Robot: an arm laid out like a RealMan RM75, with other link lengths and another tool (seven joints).
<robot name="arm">
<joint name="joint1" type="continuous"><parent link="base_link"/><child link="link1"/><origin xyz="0.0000 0.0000 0.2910"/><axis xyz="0 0 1"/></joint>
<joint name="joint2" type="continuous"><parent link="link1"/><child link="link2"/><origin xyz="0.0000 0.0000 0.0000"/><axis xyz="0 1 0"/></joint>
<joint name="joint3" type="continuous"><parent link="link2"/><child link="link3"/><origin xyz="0.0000 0.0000 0.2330"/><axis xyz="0 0 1"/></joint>
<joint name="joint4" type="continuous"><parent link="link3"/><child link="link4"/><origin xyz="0.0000 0.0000 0.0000"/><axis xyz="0 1 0"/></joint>
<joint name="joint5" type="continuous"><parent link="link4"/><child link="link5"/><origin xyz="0.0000 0.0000 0.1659"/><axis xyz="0 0 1"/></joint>
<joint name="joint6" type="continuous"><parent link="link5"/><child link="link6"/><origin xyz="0.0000 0.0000 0.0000"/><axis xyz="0 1 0"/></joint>
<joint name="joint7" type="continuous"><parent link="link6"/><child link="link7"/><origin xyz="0.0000 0.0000 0.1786"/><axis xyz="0 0 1"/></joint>
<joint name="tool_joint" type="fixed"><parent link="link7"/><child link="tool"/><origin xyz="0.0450 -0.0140 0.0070" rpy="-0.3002 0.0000 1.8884"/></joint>
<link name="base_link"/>
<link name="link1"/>
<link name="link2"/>
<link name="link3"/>
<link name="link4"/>
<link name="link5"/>
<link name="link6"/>
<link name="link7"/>
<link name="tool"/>
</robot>
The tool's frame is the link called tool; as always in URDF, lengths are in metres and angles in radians. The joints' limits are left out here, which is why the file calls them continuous.
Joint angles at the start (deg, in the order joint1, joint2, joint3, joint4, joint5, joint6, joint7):
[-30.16 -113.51 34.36 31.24 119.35 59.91 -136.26]
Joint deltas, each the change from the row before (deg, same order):
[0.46 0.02 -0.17 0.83 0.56 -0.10 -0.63]
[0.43 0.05 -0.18 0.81 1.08 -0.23 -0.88]
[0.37 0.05 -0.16 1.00 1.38 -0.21 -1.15]
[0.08 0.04 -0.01 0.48 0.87 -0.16 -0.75]
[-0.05 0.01 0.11 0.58 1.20 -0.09 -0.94]
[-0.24 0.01 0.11 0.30 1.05 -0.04 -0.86]
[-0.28 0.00 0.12 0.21 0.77 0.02 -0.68]
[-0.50 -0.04 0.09 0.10 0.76 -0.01 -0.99]
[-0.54 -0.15 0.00 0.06 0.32 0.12 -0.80]
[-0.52 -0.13 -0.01 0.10 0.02 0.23 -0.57]
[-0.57 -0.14 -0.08 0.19 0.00 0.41 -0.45]
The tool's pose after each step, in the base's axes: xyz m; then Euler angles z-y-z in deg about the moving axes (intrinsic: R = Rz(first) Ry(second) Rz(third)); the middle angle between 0 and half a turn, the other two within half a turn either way. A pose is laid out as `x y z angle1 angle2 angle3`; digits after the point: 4 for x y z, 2 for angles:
-0.3290 0.3856 0.1059 106.35 152.28 -64.25
-0.3339 0.3837 0.1092 108.56 151.91 -62.77
-0.3386 0.3820 0.1129 111.10 151.53 -60.99
-0.3408 0.3815 0.1145 112.60 151.40 -59.88
-0.3422 0.3814 0.1155 114.51 151.45 -58.23
-0.3425 0.3819 0.1153 115.94 151.66 -56.95
-0.3418 0.3828 0.1149 116.88 151.88 -56.04
-0.3401 0.3847 0.1138 117.39 152.22 -55.72
-0.3369 0.3870 0.1121 116.82 152.61 -56.38
-0.3329 0.3896 0.1108 115.72 152.94 -57.36
-0.3279 0.3925 0.1096 114.36 153.31 -58.38

